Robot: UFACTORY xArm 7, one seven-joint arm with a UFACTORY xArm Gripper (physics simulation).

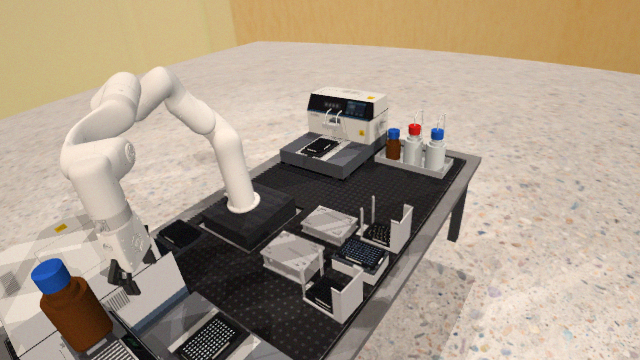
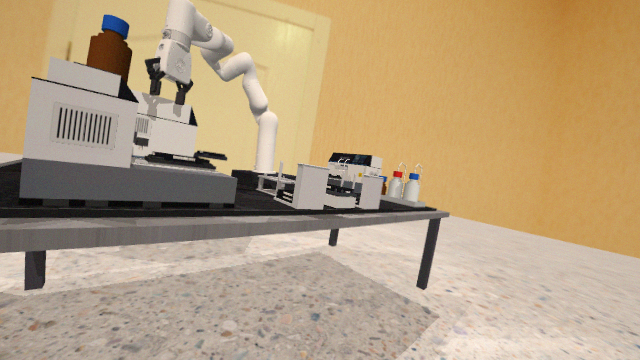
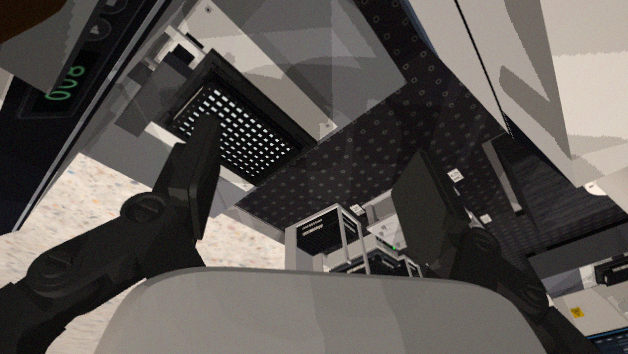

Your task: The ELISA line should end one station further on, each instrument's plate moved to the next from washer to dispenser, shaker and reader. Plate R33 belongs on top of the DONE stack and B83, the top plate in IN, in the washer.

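Places are measured from the arm's base along level axes (x ahead, y left, z up), in metres.
Pixels of known places: gripper, fingertip midpoint: (image 1: 142, 278) (image 2: 167, 100) (image 3: 317, 158); arm's base at its link origin: (image 1: 243, 202) (image 2: 263, 172).
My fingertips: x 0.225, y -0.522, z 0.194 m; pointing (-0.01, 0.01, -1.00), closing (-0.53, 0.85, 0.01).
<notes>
Ahead of a thing's pixels: the offset from my fingertips to its top centre. "*": to the spot under its first point.
My gripper (image 1: 137, 270) (image 2: 167, 99) (image 3: 317, 158) is open and empty, high between the dispenser (image 1: 202, 300) (image 2: 75, 125) and the reader {dx -0.251, dy -0.068, dz +0.018 m} (image 1: 155, 290) (image 2: 172, 137). A plate with pale wells {dx +0.132, dy +0.024, dz -0.155 m} (image 1: 209, 339) (image 3: 250, 135) lies on the dispenser's carrier. A black plate {dx -0.233, dy +0.239, dz -0.132 m} (image 1: 180, 233) (image 2: 212, 155) is on the reader's extended carrier. A dark plate {dx +0.284, dy +0.483, dz -0.183 m} (image 1: 361, 252) sits on the shaker {* dx +0.355, dy +0.474, dz -0.229 m} (image 1: 380, 271), between the IN rack {* dx +0.342, dy +0.305, dz -0.165 m} (image 1: 348, 295) (image 2: 312, 186) and the DONE rack {* dx +0.365, dy +0.606, dz -0.166 m} (image 1: 401, 230) (image 2: 371, 192). Dark plates {dx +0.275, dy +0.331, dz -0.217 m} (image 1: 324, 292) (image 3: 320, 232) are in IN; another {dx +0.298, dy +0.641, dz -0.230 m} (image 1: 378, 233) is in DONE. The washer (image 1: 345, 120) holds a black plate {dx -0.180, dy +0.996, dz -0.148 m} (image 1: 321, 146). Plate names are unreadable.
A brown bottle {* dx +0.057, dy -0.149, dz +0.083 m} (image 1: 75, 310) (image 2: 109, 55) rises from the dispenser beside the gripper. Two pale boxes {* dx +0.110, dy +0.378, dz -0.192 m} (image 1: 292, 255) {* dx +0.114, dy +0.586, dz -0.215 m} (image 1: 329, 223) stand between the arm base (image 1: 250, 220) and the racks. A tray (image 1: 415, 168) with three bottles is beside the washer.
</notes>
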